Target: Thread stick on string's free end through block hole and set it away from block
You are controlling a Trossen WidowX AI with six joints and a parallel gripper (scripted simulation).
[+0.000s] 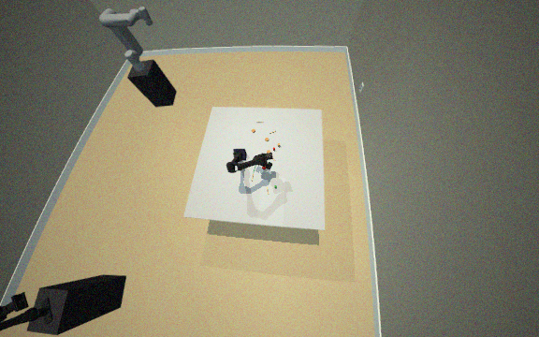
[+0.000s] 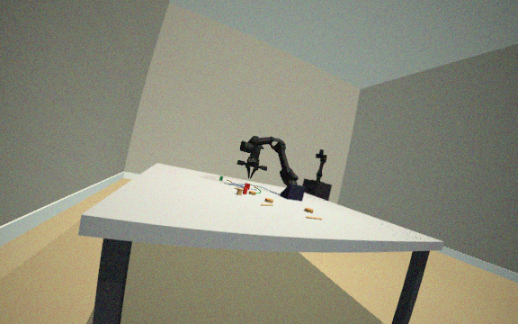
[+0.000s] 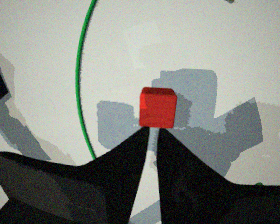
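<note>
Right now the red block is 50 mm below my gripper tip. Round my gripper tip: round wooden button 170 mm to the left, 50 mm below, 50 mm ahead; then green object 200 mm to the right, 110 mm ahead, 50 mm below.
</note>
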